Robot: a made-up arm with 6 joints.
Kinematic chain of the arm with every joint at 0, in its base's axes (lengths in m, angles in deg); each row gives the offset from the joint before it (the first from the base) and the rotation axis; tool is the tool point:
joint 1: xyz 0 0 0.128 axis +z
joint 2: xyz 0 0.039 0 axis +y
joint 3: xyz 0 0 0.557 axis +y
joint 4: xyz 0 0 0.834 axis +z
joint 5: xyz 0 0 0 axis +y
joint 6: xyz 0 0 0.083 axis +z
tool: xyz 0 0 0
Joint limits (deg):
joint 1: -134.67..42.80
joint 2: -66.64..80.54
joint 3: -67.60..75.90
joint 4: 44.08..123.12
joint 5: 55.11..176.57
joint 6: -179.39..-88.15
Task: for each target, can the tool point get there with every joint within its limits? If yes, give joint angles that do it. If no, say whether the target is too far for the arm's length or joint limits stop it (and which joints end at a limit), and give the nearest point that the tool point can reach.
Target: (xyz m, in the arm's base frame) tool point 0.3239 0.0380 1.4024
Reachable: yes | joints -5.70 10.32 7.56 115.55 155.54 -159.83
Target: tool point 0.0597 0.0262 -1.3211
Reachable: no: joint limits stop it (at a limit: joint 2, joint 3, joint 4) | nearest point 0.7824 0.3433 -0.6012 | short by 1.068 m
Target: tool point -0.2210 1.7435 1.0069
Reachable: no: too far | nearest point -0.1622 1.2799 0.7732 | short by 0.523 m
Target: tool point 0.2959 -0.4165 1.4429
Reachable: yes | joints -67.82 19.03 4.47 107.69 79.66 -144.16
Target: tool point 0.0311 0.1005 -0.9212
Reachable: no: joint limits stop it (at a limit: joint 1, joint 2, joint 3, joint 4) | nearest point 0.5431 0.6346 -0.5721 | short by 0.818 m
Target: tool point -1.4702 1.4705 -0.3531
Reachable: no: too far | nearest point -0.9330 0.9332 -0.0127 | short by 0.833 m
